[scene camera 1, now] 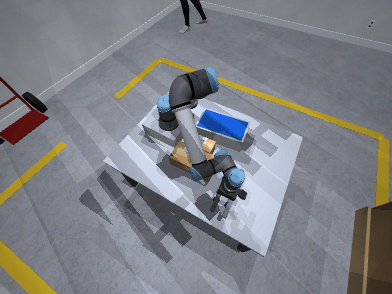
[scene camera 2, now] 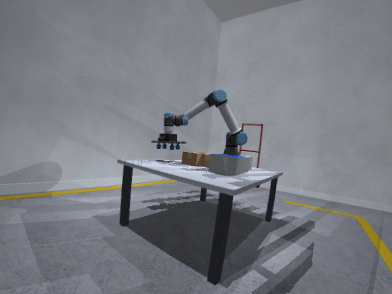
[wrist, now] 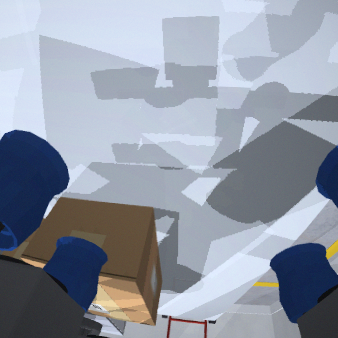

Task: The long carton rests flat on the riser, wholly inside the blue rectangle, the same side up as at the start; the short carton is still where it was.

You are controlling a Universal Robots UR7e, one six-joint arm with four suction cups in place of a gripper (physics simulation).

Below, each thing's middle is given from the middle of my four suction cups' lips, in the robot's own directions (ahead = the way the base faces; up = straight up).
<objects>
My suction cup is now 28 cm past the long carton (wrist: pixel 129 282), 14 cm to the right of it and 7 cm above it. The rest, counted from my suction cup: grey riser (scene camera 2: pixel 234 165) (20 cm behind, 47 cm to the left, 6 cm below).
</objects>
